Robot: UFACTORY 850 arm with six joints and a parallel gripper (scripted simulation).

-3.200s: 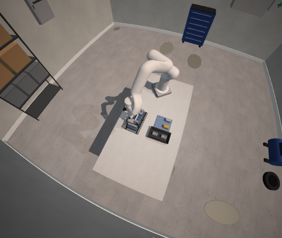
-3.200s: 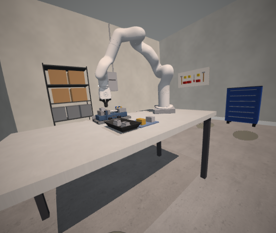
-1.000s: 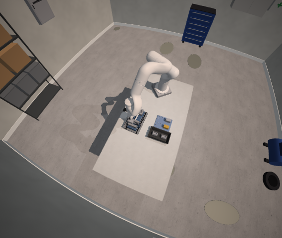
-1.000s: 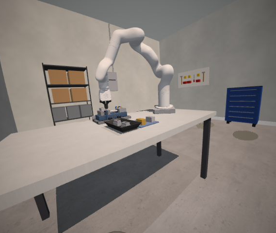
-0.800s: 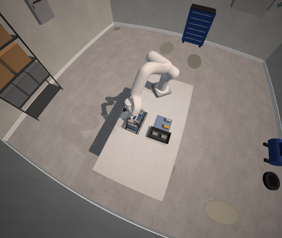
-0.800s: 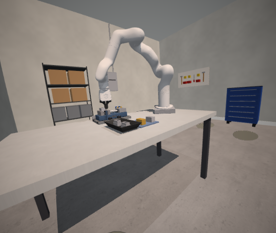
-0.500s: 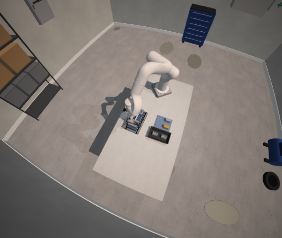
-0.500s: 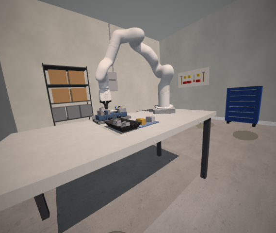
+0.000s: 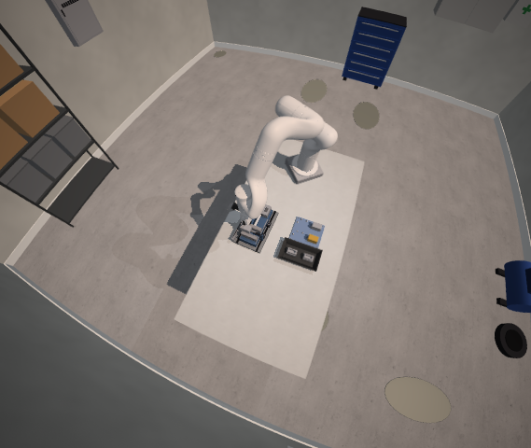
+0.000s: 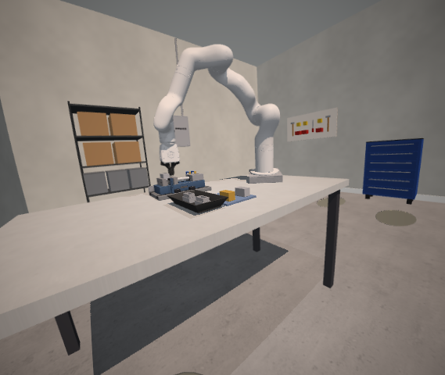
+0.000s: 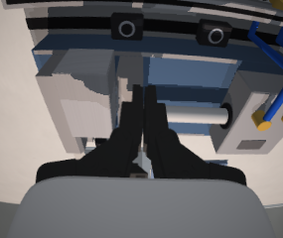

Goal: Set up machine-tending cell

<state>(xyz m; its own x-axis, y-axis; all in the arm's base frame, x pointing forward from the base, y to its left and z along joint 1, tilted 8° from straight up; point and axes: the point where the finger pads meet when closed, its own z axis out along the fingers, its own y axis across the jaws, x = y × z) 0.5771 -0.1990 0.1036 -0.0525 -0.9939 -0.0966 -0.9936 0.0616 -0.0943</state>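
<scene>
Now: the grey jaw block 10 mm ahead of my hand, 30 mm to the left of it and 40 mm below it. Round my hand: silver rod 40 mm behind, 40 mm to the left, 40 mm below; vise 30 mm behind, 40 mm to the left, 80 mm below; dark work stop rod 50 mm ahead, 80 mm to the left, 30 mm below.
</scene>
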